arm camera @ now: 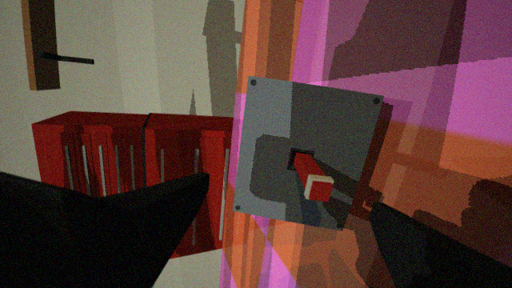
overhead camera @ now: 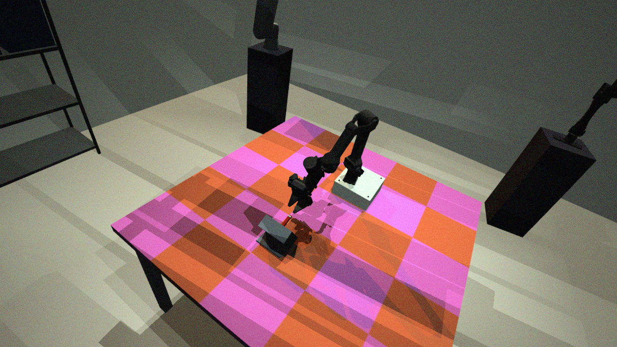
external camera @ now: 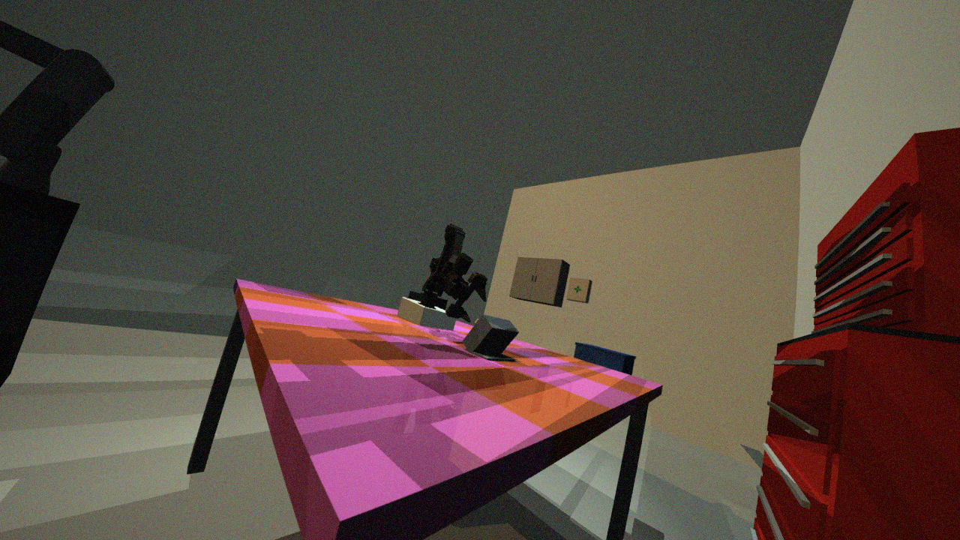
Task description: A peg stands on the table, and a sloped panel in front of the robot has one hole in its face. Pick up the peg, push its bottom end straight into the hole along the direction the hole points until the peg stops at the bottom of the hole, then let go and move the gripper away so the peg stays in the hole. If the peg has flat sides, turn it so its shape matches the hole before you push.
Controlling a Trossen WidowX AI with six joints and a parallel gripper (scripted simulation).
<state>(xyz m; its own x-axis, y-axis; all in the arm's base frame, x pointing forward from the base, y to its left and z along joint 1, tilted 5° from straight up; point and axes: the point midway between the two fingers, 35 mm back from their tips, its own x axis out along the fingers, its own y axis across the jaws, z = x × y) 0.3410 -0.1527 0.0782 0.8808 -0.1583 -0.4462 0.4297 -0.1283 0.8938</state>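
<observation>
Right now the red peg is 4 cm below my gripper tip and 3 cm ahead of it. The rest, counted from my gripper tip: sloped panel 8 cm ahead, 6 cm below, 1 cm to the right.
</observation>
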